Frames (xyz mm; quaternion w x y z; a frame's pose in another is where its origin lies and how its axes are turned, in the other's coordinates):
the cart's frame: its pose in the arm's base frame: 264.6 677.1 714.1 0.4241 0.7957 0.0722 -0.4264
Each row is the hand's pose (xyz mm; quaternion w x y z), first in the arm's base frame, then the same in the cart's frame.
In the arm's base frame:
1: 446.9 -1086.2 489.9 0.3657 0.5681 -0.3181 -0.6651
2: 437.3 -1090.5 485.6 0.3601 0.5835 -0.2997 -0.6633
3: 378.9 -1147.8 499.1 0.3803 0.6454 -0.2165 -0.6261
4: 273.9 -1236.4 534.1 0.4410 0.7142 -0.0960 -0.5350
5: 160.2 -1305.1 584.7 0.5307 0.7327 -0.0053 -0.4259
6: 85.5 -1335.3 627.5 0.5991 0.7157 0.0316 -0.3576
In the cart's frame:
1: 715.1 1060.0 1248.1 0.8677 0.1336 -0.4483 0.1680
2: 713.3 1055.5 1258.4 0.8782 0.1366 -0.4321 0.1528
3: 680.9 1072.0 1332.9 0.9261 0.1086 -0.3423 0.1155
4: 611.2 1099.3 1453.3 0.9765 0.0315 -0.1937 0.0891
5: 519.5 1119.4 1560.1 0.9893 -0.0785 -0.0670 0.1028
6: 448.6 1129.1 1616.6 0.9783 -0.1608 -0.0092 0.1303

